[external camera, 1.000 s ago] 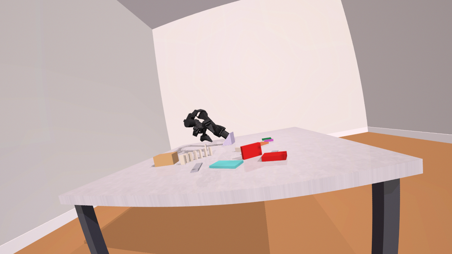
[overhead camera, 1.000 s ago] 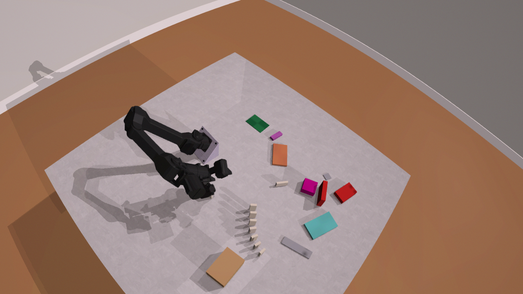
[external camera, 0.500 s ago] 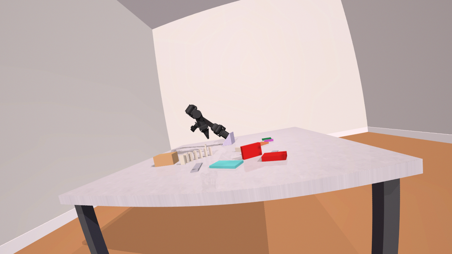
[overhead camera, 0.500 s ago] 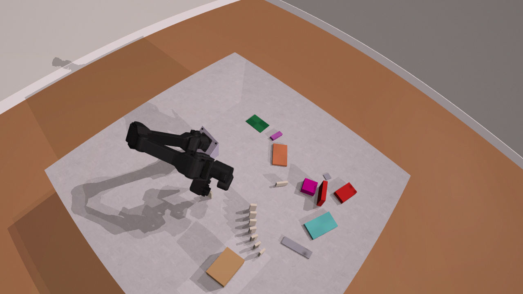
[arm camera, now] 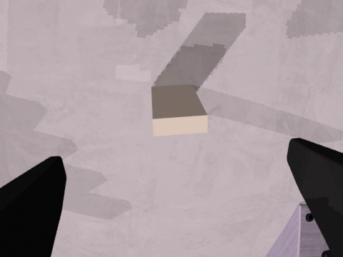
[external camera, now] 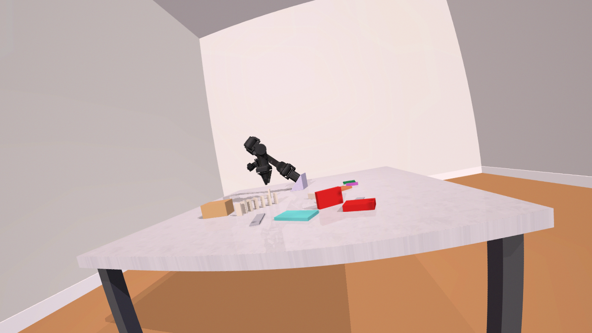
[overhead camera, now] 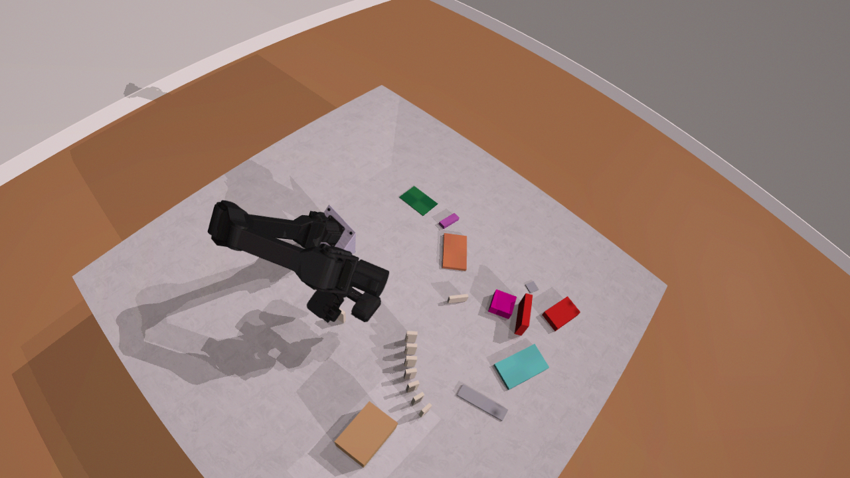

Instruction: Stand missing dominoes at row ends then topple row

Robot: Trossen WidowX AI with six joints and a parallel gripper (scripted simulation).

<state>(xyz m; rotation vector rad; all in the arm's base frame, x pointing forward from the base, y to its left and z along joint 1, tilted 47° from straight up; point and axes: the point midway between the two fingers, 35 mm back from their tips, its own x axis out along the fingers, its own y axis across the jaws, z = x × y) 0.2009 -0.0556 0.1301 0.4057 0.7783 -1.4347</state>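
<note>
The magenta cube is 250 mm ahead of my gripper tip, 340 mm to the left of it and 70 mm below it. The rest, counted from my gripper tip: orange slab: 50 mm ahead, 380 mm to the left, 80 mm below; then tan box: 260 mm ahead, 160 mm to the right, 50 mm below; then grey strip: 390 mm ahead, 100 mm to the left, 80 mm below.
</note>
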